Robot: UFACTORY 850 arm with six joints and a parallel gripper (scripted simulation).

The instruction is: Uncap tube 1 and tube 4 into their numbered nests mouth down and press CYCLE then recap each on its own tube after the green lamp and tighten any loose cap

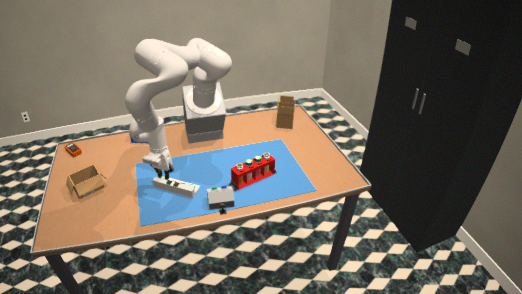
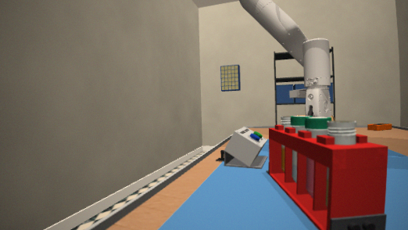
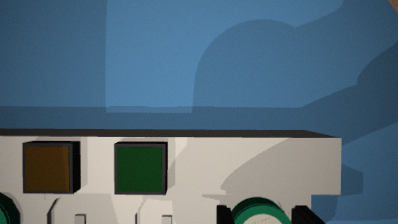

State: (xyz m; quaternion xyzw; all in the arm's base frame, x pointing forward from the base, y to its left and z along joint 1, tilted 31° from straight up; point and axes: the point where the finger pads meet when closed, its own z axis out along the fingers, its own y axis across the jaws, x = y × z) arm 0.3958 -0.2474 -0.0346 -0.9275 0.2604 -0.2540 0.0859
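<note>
My gripper is now 28 cm to the right of the blue cycle key, 17 cm short of it and 2 cm below it. The rest, counted from my hand: green ready key: 24 cm to the left, 17 cm ahead, 2 cm above; green cap: 13 cm to the left, 8 cm ahead, 3 cm below; tube cap: 2 cm below.
</note>
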